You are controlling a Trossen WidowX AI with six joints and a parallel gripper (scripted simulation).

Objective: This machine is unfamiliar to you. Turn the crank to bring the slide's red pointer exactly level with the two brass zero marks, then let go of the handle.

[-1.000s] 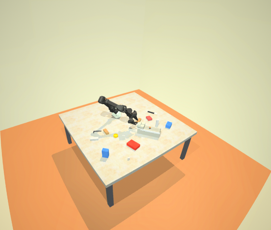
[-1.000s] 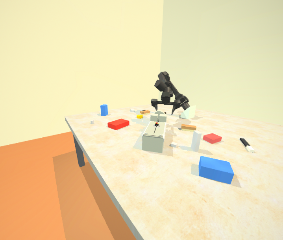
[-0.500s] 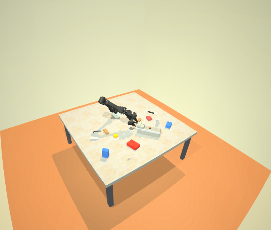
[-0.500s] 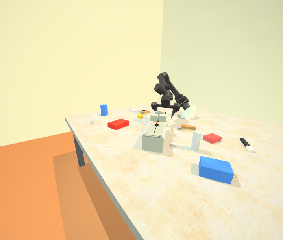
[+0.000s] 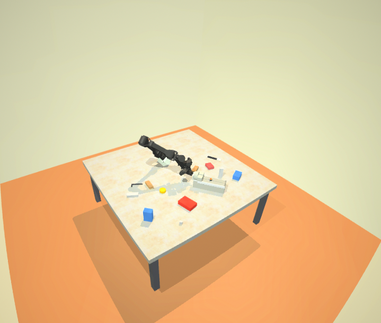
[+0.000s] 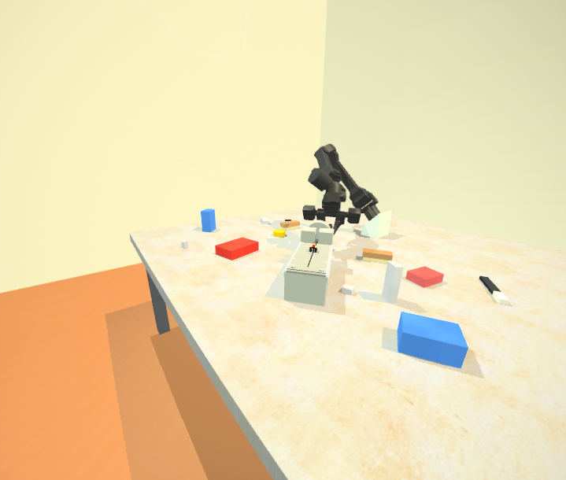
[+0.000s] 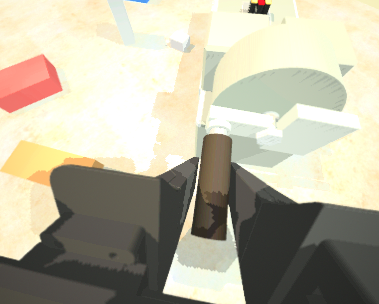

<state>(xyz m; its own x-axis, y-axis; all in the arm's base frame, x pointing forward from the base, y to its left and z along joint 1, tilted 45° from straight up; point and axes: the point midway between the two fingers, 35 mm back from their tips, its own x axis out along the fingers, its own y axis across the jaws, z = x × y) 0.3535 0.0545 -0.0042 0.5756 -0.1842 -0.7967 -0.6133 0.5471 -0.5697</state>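
Right now the crank is 20 mm above my gripper tip, 10 mm to the right of it and 10 mm ahead of it. From my gripper tip the other things lie so: brown crank handle 20 mm above, 10 mm to the right, 10 mm behind; red pointer 150 mm ahead, 80 mm to the left, 10 mm above; yellow disc 280 mm to the right, 60 mm below, 10 mm behind.
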